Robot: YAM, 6 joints.
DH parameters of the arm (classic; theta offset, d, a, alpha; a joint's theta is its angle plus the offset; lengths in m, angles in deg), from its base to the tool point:
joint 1: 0 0.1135 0.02 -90
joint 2: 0 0 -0.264 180
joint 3: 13.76 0 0.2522 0
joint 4: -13.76 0 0.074 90
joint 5: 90 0 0 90
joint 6: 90 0.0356 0 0
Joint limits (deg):
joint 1: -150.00..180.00
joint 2: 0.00..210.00
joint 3: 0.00..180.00
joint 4: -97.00..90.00
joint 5: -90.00..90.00
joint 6: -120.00..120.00
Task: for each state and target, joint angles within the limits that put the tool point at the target. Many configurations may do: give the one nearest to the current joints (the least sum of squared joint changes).
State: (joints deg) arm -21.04 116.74 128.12 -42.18 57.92 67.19
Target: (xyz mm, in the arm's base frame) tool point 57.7 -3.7 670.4
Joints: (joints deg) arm 18.74 74.36 146.88 -42.51 38.26 67.19
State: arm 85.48 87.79 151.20 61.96 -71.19 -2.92
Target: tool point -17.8 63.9 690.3
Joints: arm 75.22 90.88 148.99 63.63 -70.28 -2.92
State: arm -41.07 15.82 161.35 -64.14 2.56 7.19
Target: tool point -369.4 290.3 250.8
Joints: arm -38.38 0.00 159.29 -82.23 2.83 7.19
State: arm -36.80 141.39 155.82 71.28 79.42 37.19
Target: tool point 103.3 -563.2 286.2
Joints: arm -76.16 159.26 148.98 60.68 75.33 37.19
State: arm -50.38 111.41 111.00 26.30 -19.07 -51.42
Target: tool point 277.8 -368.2 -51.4
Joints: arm -54.36 151.15 81.96 17.46 -18.43 -51.42
